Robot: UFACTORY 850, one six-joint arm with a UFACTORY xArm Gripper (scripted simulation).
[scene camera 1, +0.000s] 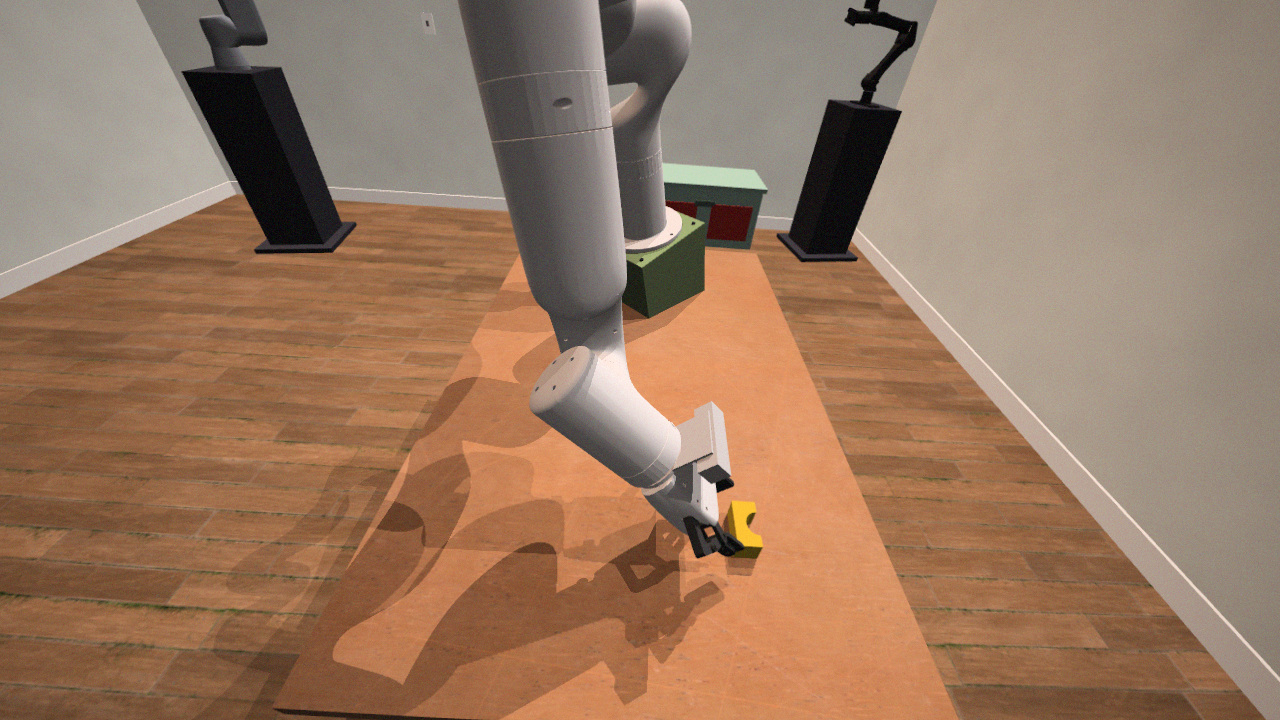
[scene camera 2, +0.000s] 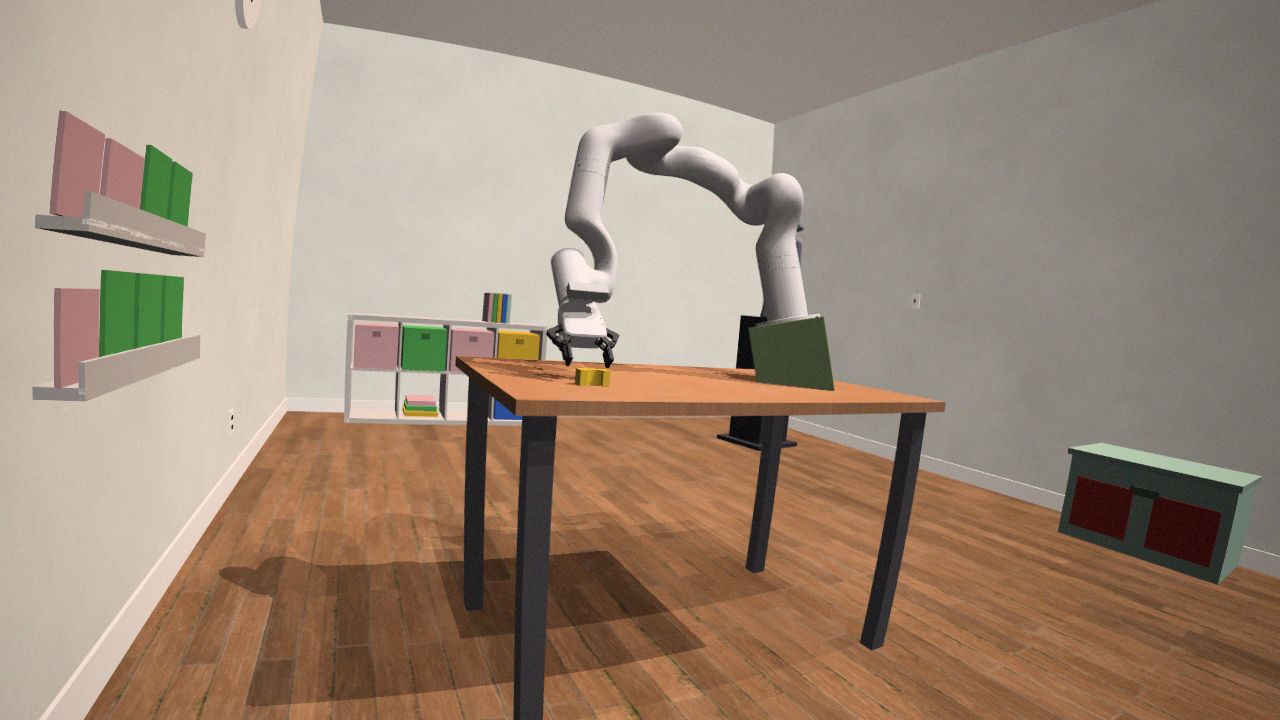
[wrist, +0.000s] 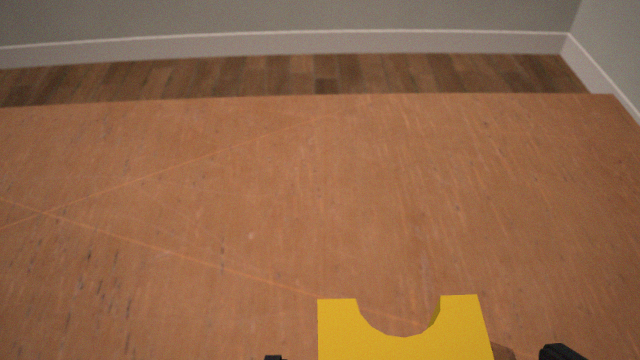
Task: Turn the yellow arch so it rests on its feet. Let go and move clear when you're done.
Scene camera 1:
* gripper: 729,517
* yellow arch: 739,513
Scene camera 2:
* gripper: 589,363
